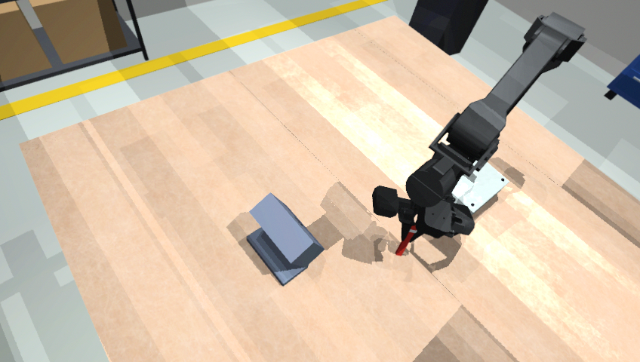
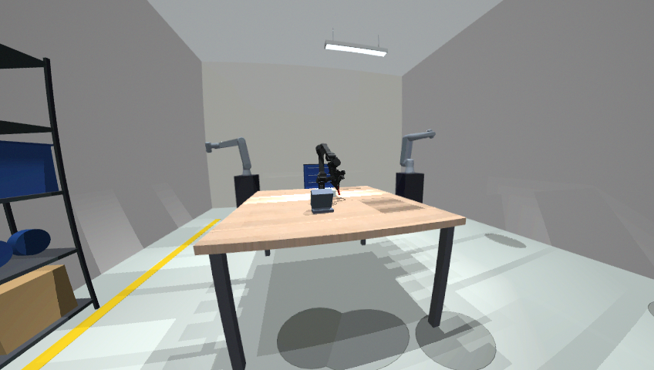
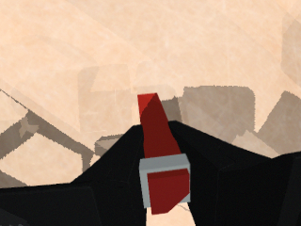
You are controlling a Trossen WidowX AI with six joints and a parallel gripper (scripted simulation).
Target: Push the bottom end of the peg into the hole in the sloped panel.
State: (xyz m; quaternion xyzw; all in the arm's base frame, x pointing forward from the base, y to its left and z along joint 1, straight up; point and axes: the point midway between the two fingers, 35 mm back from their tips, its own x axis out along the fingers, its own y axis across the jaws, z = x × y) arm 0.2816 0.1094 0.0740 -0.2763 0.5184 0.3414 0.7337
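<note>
Now: the sloped panel 190 mm ahead of my gripper tip, 130 mm to the right of it and 20 mm below it. Also, from my gripper tip: dark base plate: 220 mm ahead, 120 mm to the right, 90 mm below; then red square peg: 20 mm above.
</note>
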